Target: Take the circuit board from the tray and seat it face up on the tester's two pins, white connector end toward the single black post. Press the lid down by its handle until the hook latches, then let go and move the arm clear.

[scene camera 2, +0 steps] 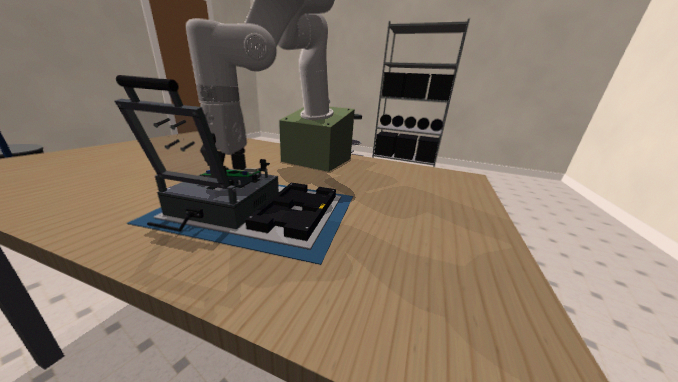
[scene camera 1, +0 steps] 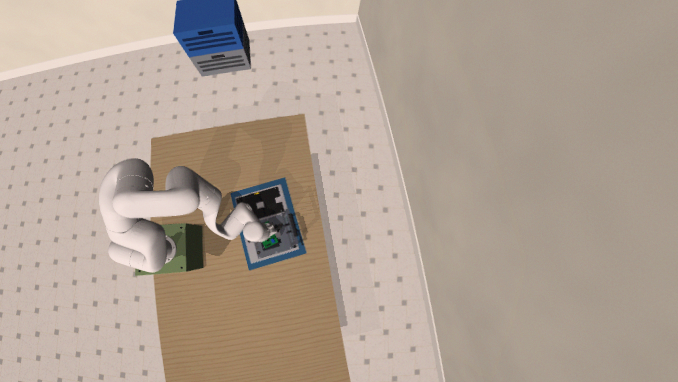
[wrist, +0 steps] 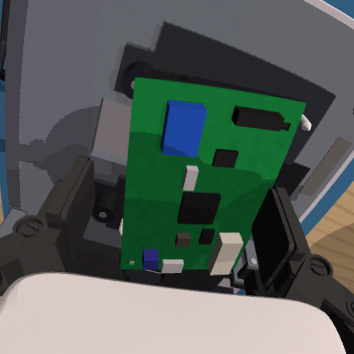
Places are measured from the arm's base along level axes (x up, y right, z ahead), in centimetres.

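Where they show: gripper, fingertip midpoint: [scene camera 2: 230, 175] [wrist: 178, 194]; arm's base, origin of the base link: [scene camera 2: 317, 114].
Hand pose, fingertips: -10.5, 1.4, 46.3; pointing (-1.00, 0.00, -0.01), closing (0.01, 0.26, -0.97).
Note:
Things, the pixels of their top centre, and the offset from my fingertips, as dx, dy, dz. "spot": a spot on its surface instead. Level surfaces: height alone.
- green circuit board, middle of its top: [wrist: 201, 220] [scene camera 2: 231, 167] [scene camera 1: 266, 234] +1.8, +0.4, -1.0
- tester, surface spot: [wrist: 60, 50] spot: -1.7, +3.9, +7.5
- small black hook, middle of its top: [scene camera 2: 264, 158] +3.0, -4.0, -7.7
- black tray, surface spot: [scene camera 2: 295, 231] spot: -5.5, -20.7, +7.3
- blue-edged mat, its level: dx -7.6
- wooden table, its level: dx -7.7
The green circuit board [scene camera 1: 270, 242] [scene camera 2: 235, 174] [wrist: 155, 185] lies face up on the tester [scene camera 2: 200, 210] [wrist: 60, 50], askew over its dark recess. Its white connectors are at the end nearest the gripper body. White pin tips show beside its left and right edges in the wrist view; how it sits on the pins is unclear. My gripper [scene camera 2: 225, 162] [wrist: 178, 194] is open, its fingers on either side of the board's connector end, apart from it. The lid [scene camera 2: 207, 135] stands raised with its black handle [scene camera 2: 146, 83] on top. A small black hook [scene camera 2: 264, 164] stands at the tester's far side.
The black tray [scene camera 1: 272, 200] [scene camera 2: 295, 231] beside the tester holds no board. Both stand on a blue-edged mat [scene camera 1: 275, 262] [scene camera 2: 310, 256] on the wooden table [scene camera 1: 250, 325] [scene camera 2: 425, 300]. The green arm base [scene camera 1: 195, 247] [scene camera 2: 307, 145] is behind. A shelf rack [scene camera 2: 427, 27] stands by the wall.

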